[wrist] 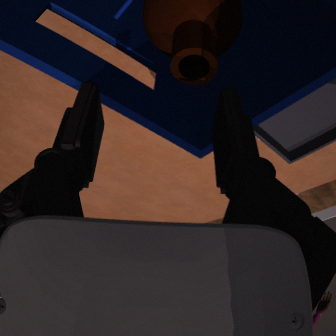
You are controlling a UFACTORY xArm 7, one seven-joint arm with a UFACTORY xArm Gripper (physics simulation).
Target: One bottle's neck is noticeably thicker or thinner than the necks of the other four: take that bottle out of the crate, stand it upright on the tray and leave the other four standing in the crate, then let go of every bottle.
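Places are measured from the arm's base along level axes (x back, y right, z up), in centimetres.
Pixels of known places: gripper, between the fingertips: (158, 104).
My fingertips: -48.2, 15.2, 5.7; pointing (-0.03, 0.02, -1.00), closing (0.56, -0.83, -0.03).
Observation:
Ahead of a thing's pixels: the offset from my fingertips to its top centre, as dx, dy, dz. "*": to the spot under its first point.
An amber-brown bottle {+1.5, -1.0, -2.4} (194, 32) shows at the top of the wrist view, its round open mouth towards the camera and its body cut off by the frame edge. It appears to stand inside the dark blue crate {* -2.8, -5.2, -1.2} (199, 151). My gripper (158, 104) is open wide and empty; its fingertips stand apart on the near side of the bottle, with the mouth just beyond them and nearer the right finger. A flat grey surface with a dark rim, apparently the tray {* -2.4, -26.9, -18.2} (305, 117), shows partly at the right. The other four bottles do not show, so neck widths cannot be compared.
The crate wall has a long slot with the wooden table {* -36.3, -20.3, -18.7} (145, 185) showing through. A thin blue divider {* -1.1, +3.3, -9.3} (123, 9) shows at the top. The crate's near corner points down between the fingers. A small pink object (318, 319) shows at the lower right edge.

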